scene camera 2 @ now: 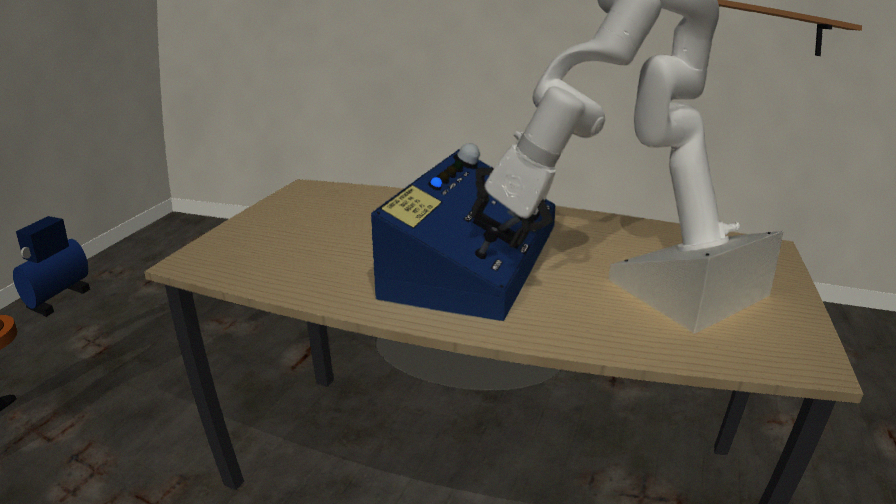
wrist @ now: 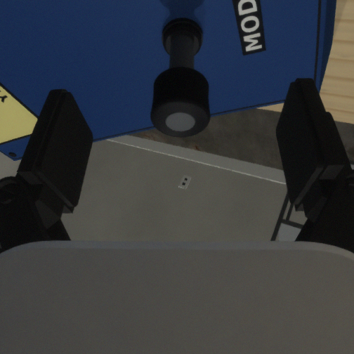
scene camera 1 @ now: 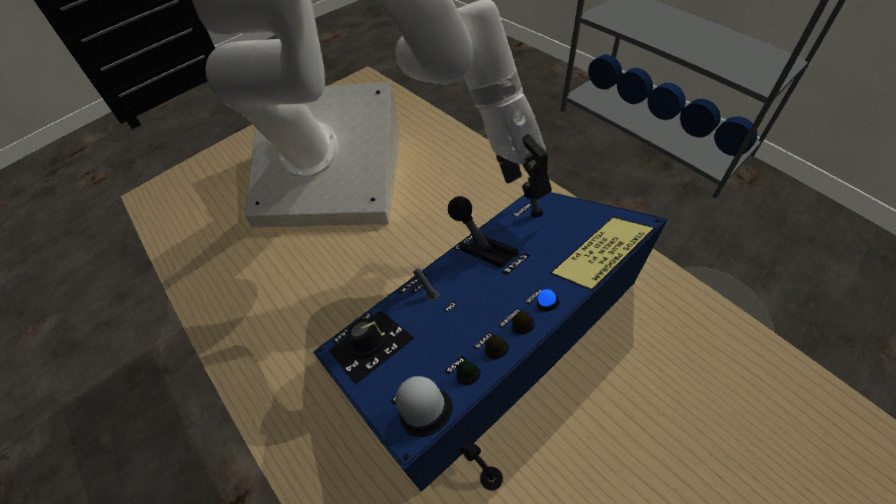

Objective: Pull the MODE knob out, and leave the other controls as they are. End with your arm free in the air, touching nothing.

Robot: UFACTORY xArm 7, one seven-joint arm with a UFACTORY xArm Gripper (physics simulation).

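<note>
The MODE knob (scene camera 1: 535, 205) (scene camera 2: 483, 250) (wrist: 180, 102) is a black cap on a dark shaft, standing out from the sloped top of the blue control box (scene camera 1: 491, 291) (scene camera 2: 432, 275) (wrist: 100, 60). A length of shaft shows between its collar and cap. My gripper (scene camera 2: 506, 235) (wrist: 179, 107) is wide open and empty. In the wrist view its fingers stand on both sides of the cap, with a gap on each side. In scene camera 1 the fingers partly hide the cap. The lamp by the MODE label (scene camera 1: 546, 298) (scene camera 2: 436, 182) is lit blue.
A ball-topped lever (scene camera 1: 459, 208) stands beside the knob. Further along are a toggle switch (scene camera 1: 426, 283), a rotary selector (scene camera 1: 366, 336) and a white dome (scene camera 1: 420, 402). A yellow label plate (scene camera 1: 603, 252) (scene camera 2: 411, 205) lies on the panel. A black part (scene camera 1: 491, 477) sticks out from the box's end.
</note>
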